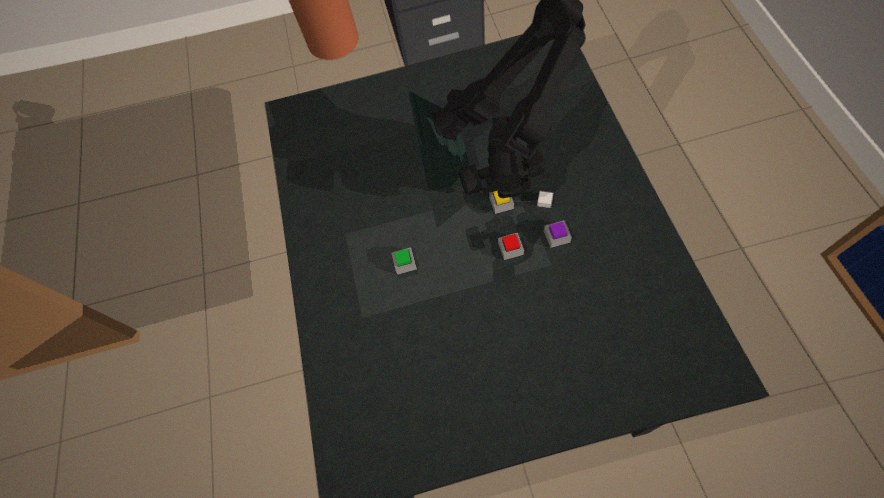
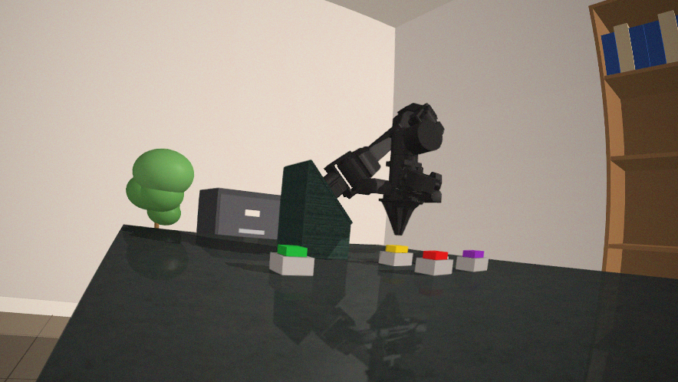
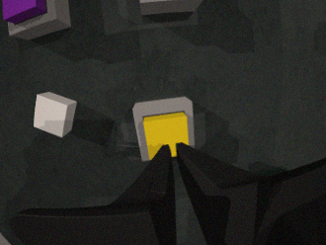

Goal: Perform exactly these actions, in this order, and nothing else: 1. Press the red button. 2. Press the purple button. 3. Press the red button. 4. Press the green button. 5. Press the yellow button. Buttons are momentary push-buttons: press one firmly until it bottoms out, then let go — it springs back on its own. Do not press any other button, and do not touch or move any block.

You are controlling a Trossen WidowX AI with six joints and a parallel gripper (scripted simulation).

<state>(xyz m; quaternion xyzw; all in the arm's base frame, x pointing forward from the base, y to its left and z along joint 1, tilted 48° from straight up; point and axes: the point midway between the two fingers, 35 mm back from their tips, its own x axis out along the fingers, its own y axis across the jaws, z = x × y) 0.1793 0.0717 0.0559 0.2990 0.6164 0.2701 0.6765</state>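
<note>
The yellow button lies 3 cm below my gripper tip. Round my gripper tip: purple button: 13 cm ahead, 10 cm to the left, 3 cm below; small white block: 10 cm to the left, 5 cm below, 3 cm ahead; red button: 12 cm ahead, 3 cm below, 2 cm to the right.
</note>
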